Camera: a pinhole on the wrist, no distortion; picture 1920 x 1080 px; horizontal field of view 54.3 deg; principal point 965.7 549.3 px. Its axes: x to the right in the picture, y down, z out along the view. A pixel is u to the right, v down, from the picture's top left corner.
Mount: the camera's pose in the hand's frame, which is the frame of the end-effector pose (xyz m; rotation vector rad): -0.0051 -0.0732 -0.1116 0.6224 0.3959 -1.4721
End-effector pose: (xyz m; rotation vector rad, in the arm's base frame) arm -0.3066 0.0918 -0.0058 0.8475 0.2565 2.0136
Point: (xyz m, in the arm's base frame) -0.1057 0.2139 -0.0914
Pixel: 1271 707
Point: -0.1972 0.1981 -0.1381
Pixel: 1757 594
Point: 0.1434 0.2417 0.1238
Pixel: 648 911
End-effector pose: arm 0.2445 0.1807 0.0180 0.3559 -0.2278 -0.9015
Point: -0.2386 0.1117 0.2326
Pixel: 529 55
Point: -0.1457 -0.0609 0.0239
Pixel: 1339 598
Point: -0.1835 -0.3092 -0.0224
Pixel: outside the picture
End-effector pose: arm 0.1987 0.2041 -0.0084 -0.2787 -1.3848 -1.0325
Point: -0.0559 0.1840 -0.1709
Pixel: 984 206
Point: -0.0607 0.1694 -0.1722
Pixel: 1074 237
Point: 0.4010 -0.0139 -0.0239
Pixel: behind the camera
